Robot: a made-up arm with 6 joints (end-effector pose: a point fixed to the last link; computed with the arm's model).
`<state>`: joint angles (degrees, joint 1 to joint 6).
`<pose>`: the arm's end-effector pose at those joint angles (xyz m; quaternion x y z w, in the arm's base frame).
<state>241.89 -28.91 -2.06 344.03 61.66 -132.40</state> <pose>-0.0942 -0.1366 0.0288 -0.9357 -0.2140 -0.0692 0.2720</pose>
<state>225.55 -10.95 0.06 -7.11 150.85 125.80</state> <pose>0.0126 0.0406 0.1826 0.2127 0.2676 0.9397 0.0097</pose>
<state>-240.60 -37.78 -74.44 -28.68 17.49 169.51</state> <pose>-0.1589 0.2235 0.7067 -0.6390 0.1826 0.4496 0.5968</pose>
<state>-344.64 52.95 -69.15 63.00 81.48 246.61</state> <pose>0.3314 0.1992 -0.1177 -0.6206 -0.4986 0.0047 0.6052</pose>
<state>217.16 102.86 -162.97 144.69 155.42 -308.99</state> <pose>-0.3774 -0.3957 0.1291 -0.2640 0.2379 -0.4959 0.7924</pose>
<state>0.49 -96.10 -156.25 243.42 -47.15 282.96</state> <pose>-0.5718 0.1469 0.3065 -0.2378 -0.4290 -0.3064 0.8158</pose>
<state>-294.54 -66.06 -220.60 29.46 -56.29 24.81</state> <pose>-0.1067 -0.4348 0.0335 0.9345 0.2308 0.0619 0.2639</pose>
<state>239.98 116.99 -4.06 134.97 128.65 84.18</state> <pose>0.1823 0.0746 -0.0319 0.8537 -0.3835 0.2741 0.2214</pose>
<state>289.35 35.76 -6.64 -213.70 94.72 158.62</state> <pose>0.1261 -0.1208 -0.0869 0.7881 -0.2113 0.5441 0.1954</pose>
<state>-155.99 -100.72 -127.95 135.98 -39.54 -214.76</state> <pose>0.4017 0.3055 0.4493 -0.2635 -0.0637 -0.3545 0.8949</pose>
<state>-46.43 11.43 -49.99 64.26 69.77 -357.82</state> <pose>0.3402 -0.2407 0.0843 -0.6152 0.6195 0.0486 0.4852</pose>
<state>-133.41 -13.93 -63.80 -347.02 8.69 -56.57</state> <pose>-0.3360 -0.3279 0.4923 0.5902 -0.5733 0.0281 0.5677</pose>
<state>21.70 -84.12 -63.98 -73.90 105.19 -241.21</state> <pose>-0.0112 -0.1667 0.5929 -0.2235 0.7950 -0.5527 0.1121</pose>
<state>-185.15 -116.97 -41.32 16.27 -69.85 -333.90</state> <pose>0.3662 0.0126 0.4352 0.0111 0.4161 0.2614 0.8709</pose>
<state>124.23 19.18 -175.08 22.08 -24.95 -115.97</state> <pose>-0.0068 0.1115 0.8509 -0.0724 -0.0336 -0.9664 0.2445</pose>
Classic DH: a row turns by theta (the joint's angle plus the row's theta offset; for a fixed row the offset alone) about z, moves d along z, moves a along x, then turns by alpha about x. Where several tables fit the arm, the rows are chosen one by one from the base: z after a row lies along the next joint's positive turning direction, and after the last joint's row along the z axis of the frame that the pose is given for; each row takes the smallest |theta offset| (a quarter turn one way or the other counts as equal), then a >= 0, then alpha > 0; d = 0 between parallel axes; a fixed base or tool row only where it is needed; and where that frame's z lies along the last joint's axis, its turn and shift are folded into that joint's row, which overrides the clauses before.
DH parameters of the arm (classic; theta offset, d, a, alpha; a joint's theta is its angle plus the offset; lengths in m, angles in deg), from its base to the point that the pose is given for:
joint 1: 0 0.1817 0 -90
joint 2: -79.35 0 0.2603 0
joint 3: 79.35 0 0.071 -90
joint 4: 0 0.3138 0 90
joint 5: 0 0 0.105 -90
joint 6: 0 0.1341 0 0

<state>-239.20 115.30 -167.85 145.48 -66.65 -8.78</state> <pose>-0.1175 0.3795 -0.1870 -0.9214 0.2678 -0.2403 0.1467</pose>
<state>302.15 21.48 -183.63 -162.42 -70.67 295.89</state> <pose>0.1991 -0.2252 0.6234 -0.1055 0.6850 -0.5525 0.4630</pose>
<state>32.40 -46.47 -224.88 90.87 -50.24 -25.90</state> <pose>-0.3052 -0.3953 0.3169 0.7006 0.1043 -0.1926 0.6791</pose>
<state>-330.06 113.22 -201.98 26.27 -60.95 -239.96</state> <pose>0.4774 0.1890 0.2522 -0.0236 0.3359 -0.1907 0.9221</pose>
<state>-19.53 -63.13 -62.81 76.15 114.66 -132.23</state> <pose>0.1114 0.1312 0.5730 -0.1751 -0.8245 -0.5352 0.0549</pose>
